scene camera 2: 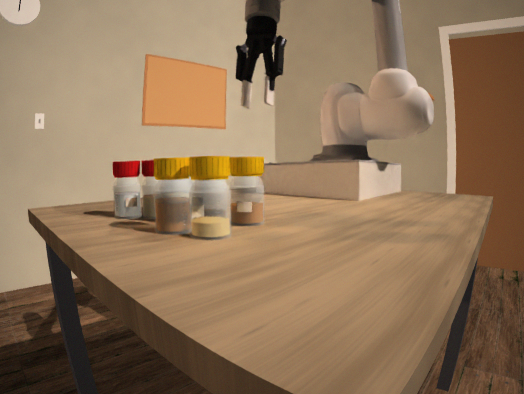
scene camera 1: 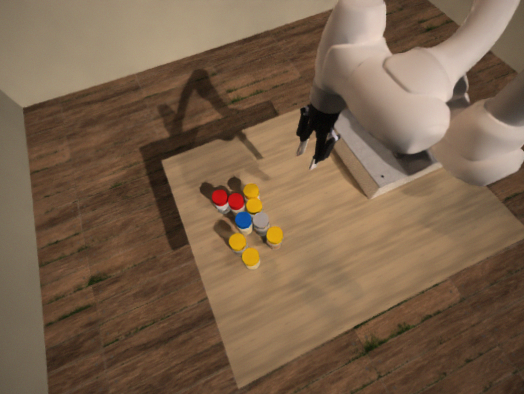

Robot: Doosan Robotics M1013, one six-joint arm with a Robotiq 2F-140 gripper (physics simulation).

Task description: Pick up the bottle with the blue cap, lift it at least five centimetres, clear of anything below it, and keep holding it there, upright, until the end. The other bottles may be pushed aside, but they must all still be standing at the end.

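Frame: origin at the arm's base, x back, y left, z down, level; millimetres.
Seen in the pictures: gripper, fingertip midpoint: [scene camera 2: 256, 105] [scene camera 1: 306, 160].
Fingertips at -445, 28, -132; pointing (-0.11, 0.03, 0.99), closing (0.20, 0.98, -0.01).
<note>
Offsets run from my fingertips to a thing's middle, as dx, dy, dz. Level surfaces: height alone.
The bottle with the blue cap @[-248, +59, +176] [scene camera 1: 243, 220] stands upright on the table, in the middle of the group; in the scene camera 2 view it is hidden behind the front bottles. Beside it are a grey-capped bottle @[-194, +84, +176] [scene camera 1: 261, 220], two red-capped bottles @[-295, -53, +176] [scene camera 1: 219, 198] @[-247, -17, +176] [scene camera 1: 236, 202] [scene camera 2: 126, 190] and several yellow-capped ones @[-292, +123, +176] [scene camera 1: 237, 242] @[-270, +184, +176] [scene camera 1: 251, 258] @[-171, +149, +176] [scene camera 1: 274, 235] @[-195, +26, +176] [scene camera 1: 254, 206] @[-184, -31, +176] [scene camera 1: 251, 191] [scene camera 2: 210, 197], all standing. My gripper [scene camera 1: 307, 156] [scene camera 2: 258, 102] is partly open and empty, pointing down, high above the table and away from the bottles, towards the robot base.
The wooden table @[dz +228] [scene camera 1: 310, 300] [scene camera 2: 325, 280] carries the bottles near its left edge in the scene camera 1 view. The pale base block [scene camera 1: 367, 170] [scene camera 2: 320, 182] under the arm stands on the table to the right of the bottles.
</note>
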